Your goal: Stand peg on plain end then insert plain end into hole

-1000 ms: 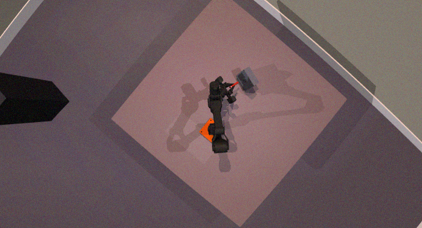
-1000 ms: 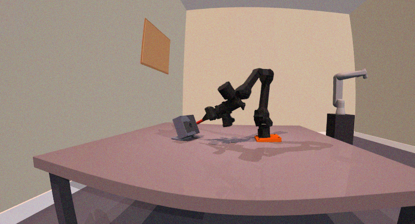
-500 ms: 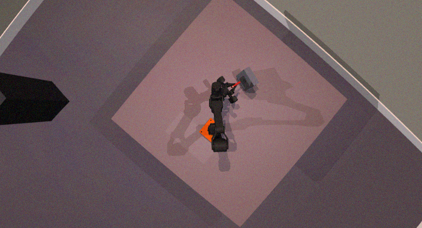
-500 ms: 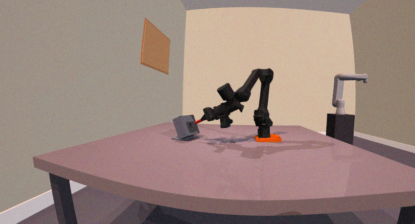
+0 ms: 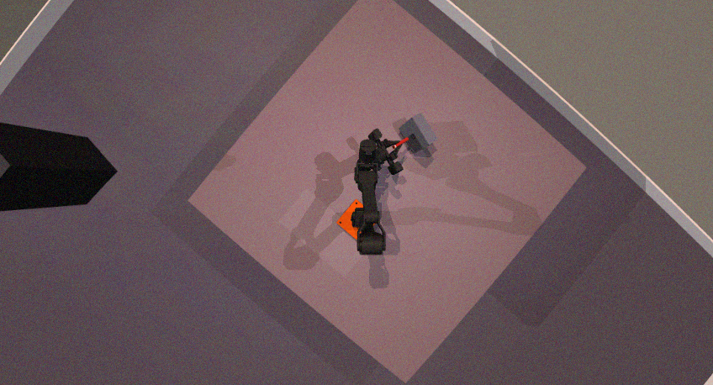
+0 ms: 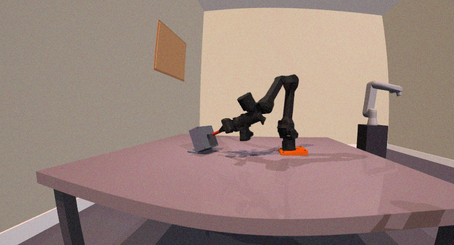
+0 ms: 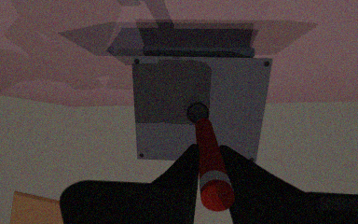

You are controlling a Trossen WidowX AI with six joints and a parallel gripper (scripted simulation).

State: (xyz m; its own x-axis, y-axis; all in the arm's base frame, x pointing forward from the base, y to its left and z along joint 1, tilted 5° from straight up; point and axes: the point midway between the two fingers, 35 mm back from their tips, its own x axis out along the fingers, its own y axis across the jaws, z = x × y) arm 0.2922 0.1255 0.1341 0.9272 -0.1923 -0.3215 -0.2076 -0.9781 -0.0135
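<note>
Now: the sloped panel 9 cm ahead of my gripper tip, 2 cm to the right of it and 4 cm below it. The rest, counted from my gripper tip: red peg 1 cm behind, 1 cm above.
</note>
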